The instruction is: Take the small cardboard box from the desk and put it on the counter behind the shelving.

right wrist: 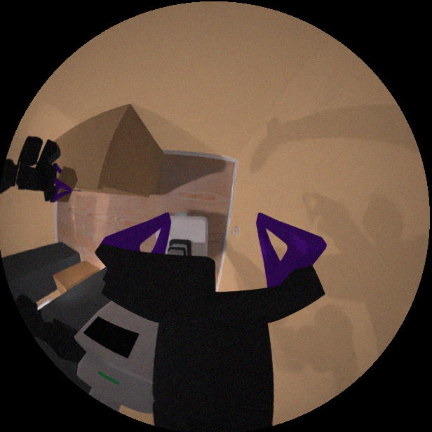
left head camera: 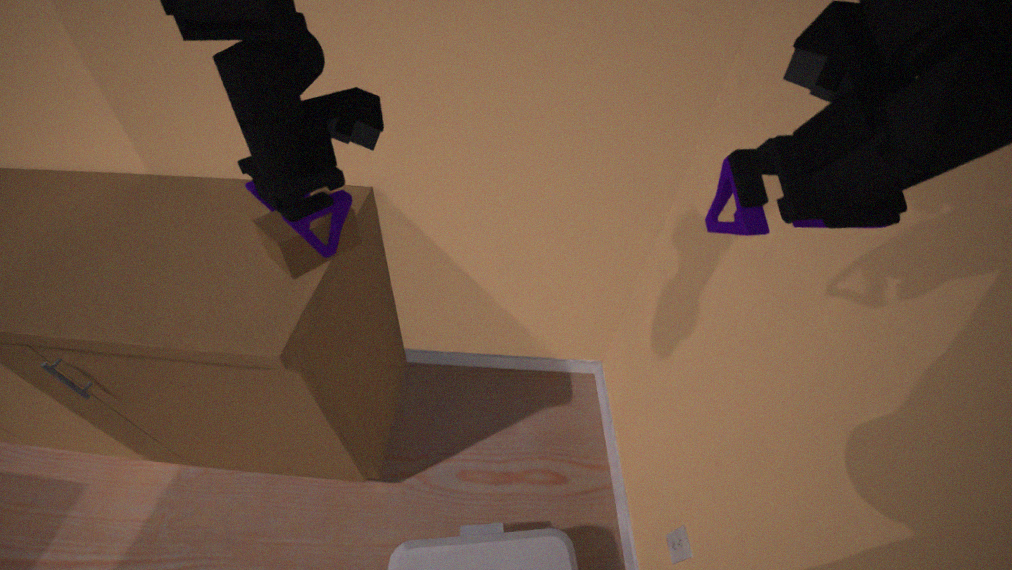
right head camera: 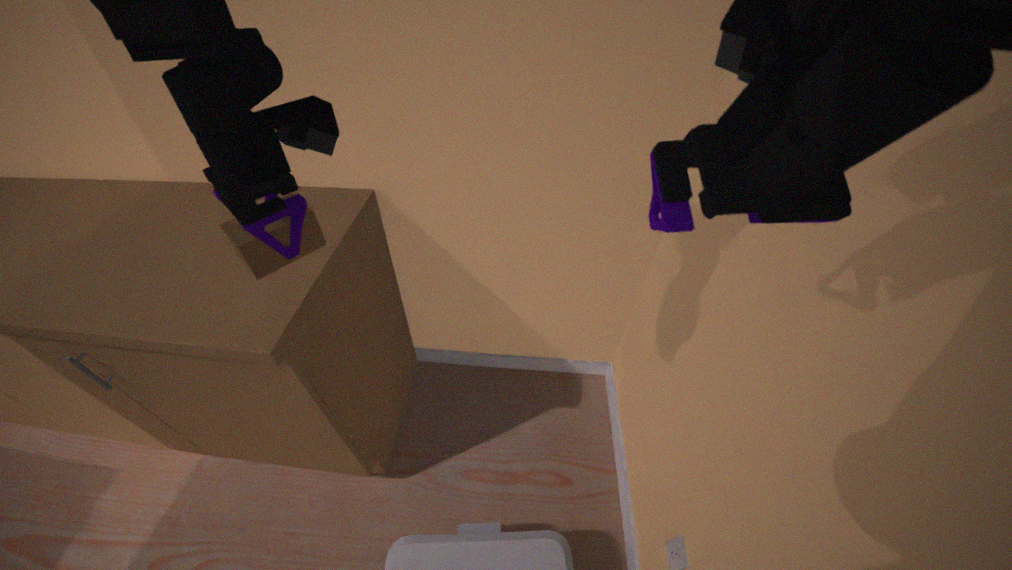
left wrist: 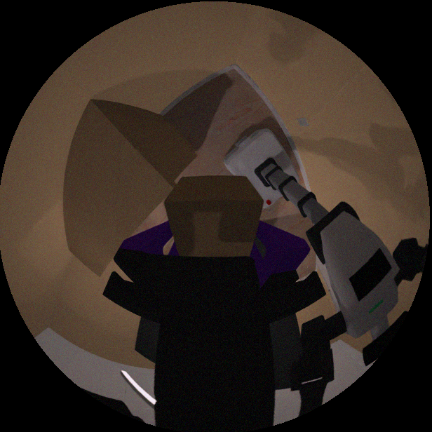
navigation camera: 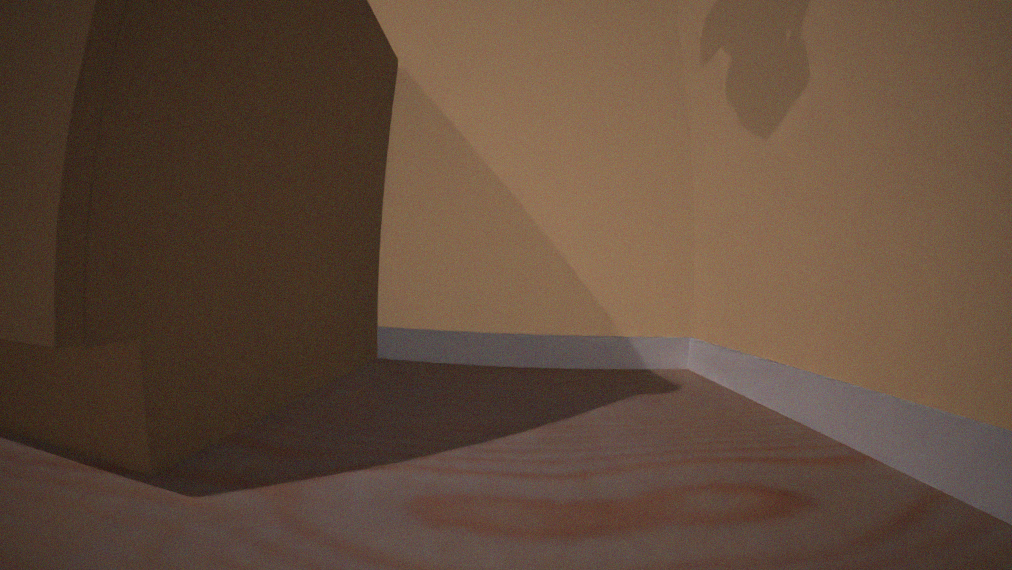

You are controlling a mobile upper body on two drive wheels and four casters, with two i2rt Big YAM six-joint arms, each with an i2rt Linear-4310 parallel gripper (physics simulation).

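Places are measured from the left arm's base along level axes (x ahead, y left, z up), in millimetres.
Where they show: left gripper, fingertip midpoint: (left head camera: 315,243) (right head camera: 282,245); right gripper, fingertip midpoint: (left head camera: 751,223) (right head camera: 701,219).
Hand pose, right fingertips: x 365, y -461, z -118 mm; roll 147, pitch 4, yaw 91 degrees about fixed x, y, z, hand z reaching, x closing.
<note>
Things, the pixels of their top centre, and the offset from my right fingertips. "spot": a spot on its surface instead. Level surfaces: height alone.
- small cardboard box, top centre: (left head camera: 303,213) (right head camera: 266,217) 90 mm ahead, 459 mm left, 56 mm down
- brown counter, surface height: 382 mm down
- counter's end panel, surface spot: (navigation camera: 247,177) spot: 318 mm ahead, 588 mm left, 932 mm down
- pale baseboard, surface spot: (navigation camera: 509,348) spot: 680 mm ahead, 168 mm left, 1241 mm down
- wall outlet, top centre: (right head camera: 684,550) (left head camera: 687,540) 147 mm back, 260 mm right, 834 mm down
The small cardboard box (left head camera: 293,260) (right head camera: 259,263) (left wrist: 212,212) (right wrist: 69,178) is held between the purple fingers of my left gripper (left head camera: 303,230) (right head camera: 265,230), which is shut on it. In both head views the box overlaps the top of the brown counter (left head camera: 141,269) (right head camera: 141,269) (left wrist: 112,185) (right wrist: 135,160) near its right end. The gap between box and counter top cannot be told. The fingers hide part of the box. My right gripper (left head camera: 782,225) (right head camera: 722,220) (right wrist: 213,217) is open and empty, off to the right before the wall. The desk and shelving cannot be made out.
The counter's end panel (navigation camera: 247,177) stands close at the left in the navigation view. Walls meet in a corner beyond it, with a pale baseboard (left head camera: 495,359) (navigation camera: 509,348). My pale base (left head camera: 485,552) (right head camera: 481,553) (left wrist: 260,150) shows below. A wall outlet (left head camera: 678,544) is at lower right.
</note>
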